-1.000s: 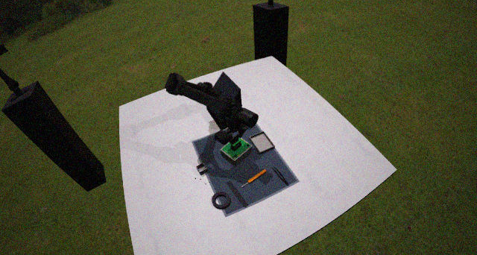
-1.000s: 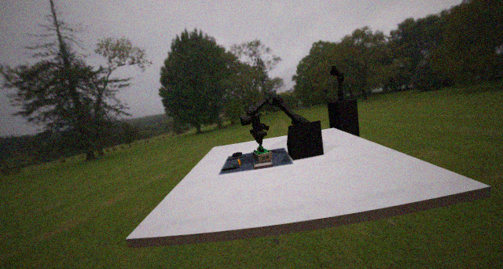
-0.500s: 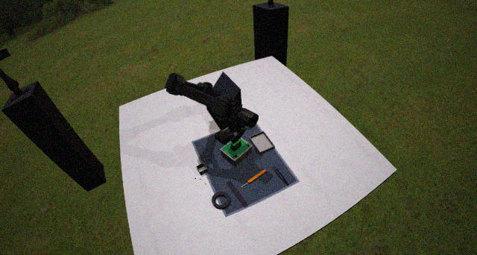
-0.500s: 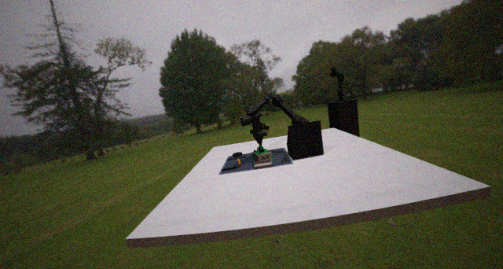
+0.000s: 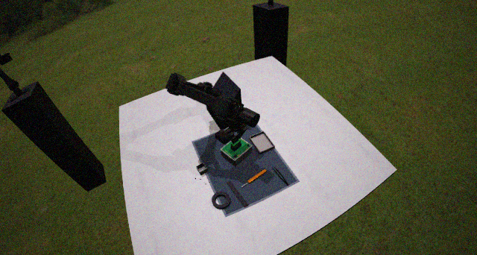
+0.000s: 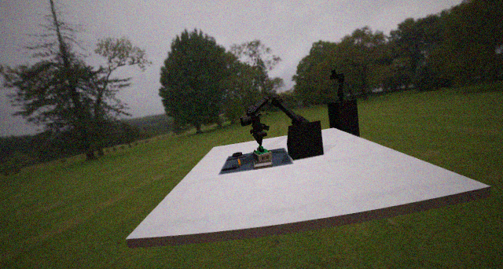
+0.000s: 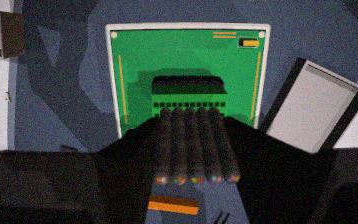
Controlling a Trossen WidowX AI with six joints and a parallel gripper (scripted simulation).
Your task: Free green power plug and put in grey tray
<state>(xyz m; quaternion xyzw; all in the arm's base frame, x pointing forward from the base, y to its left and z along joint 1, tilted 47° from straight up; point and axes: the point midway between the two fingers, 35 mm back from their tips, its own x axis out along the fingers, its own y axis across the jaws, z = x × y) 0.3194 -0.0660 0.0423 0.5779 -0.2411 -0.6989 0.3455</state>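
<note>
Right now the green power plug is 20 mm below my gripper tip. Round my gripper tip: grey tray 20 mm ahead, 140 mm to the left, 100 mm below; dark bar 190 mm ahead, 120 mm to the right, 100 mm below; dark blue mat 50 mm ahead, 10 mm to the right, 110 mm below.
</note>
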